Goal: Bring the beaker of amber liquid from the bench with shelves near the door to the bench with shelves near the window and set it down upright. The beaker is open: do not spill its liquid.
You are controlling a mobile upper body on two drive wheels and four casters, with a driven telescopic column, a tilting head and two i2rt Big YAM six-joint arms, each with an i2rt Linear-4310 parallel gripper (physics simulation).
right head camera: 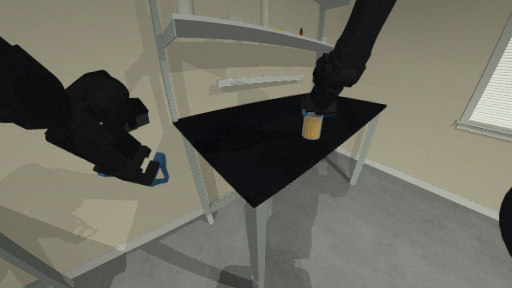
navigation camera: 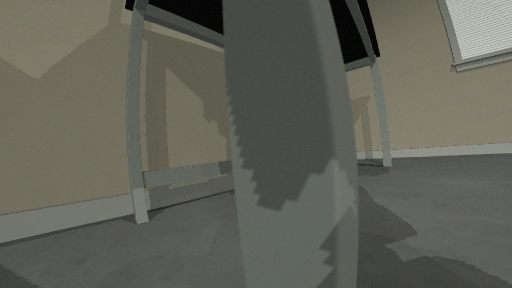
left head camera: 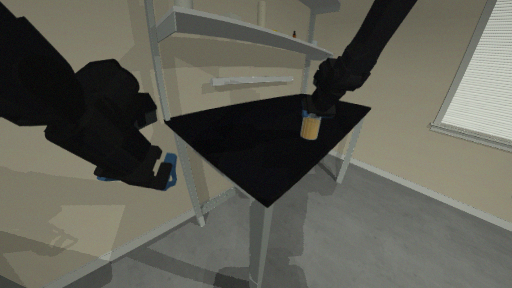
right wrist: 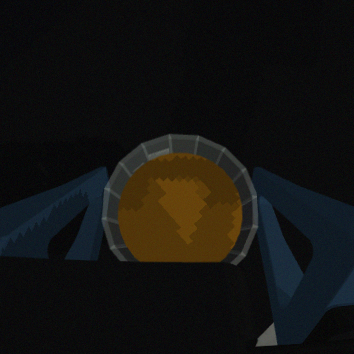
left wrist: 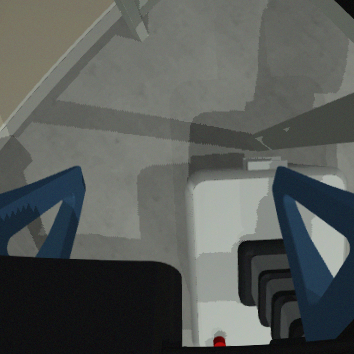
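Note:
The beaker of amber liquid (left head camera: 310, 129) (right head camera: 312, 128) (right wrist: 180, 215) looks upright over the right part of the black top of the bench with shelves (left head camera: 235, 150) (right head camera: 235, 150) near the window. My right gripper (left head camera: 311, 116) (right head camera: 312, 115) (right wrist: 179, 177) is shut on the beaker, with a blue finger on each side of it. Amber liquid shows inside the rim in the right wrist view. Whether the beaker's base touches the bench top cannot be told. My left gripper (left head camera: 137, 176) (right head camera: 132, 174) (left wrist: 178, 176) is open and empty, left of the bench.
A shelf (left head camera: 240, 35) (right head camera: 240, 33) with small containers and a pale bar (left head camera: 252, 81) (right head camera: 260, 81) are behind the bench top. The window (left head camera: 480, 80) (right head camera: 500, 90) (navigation camera: 485, 30) is at the right. A bench leg (navigation camera: 295, 100) stands very close to the navigation camera.

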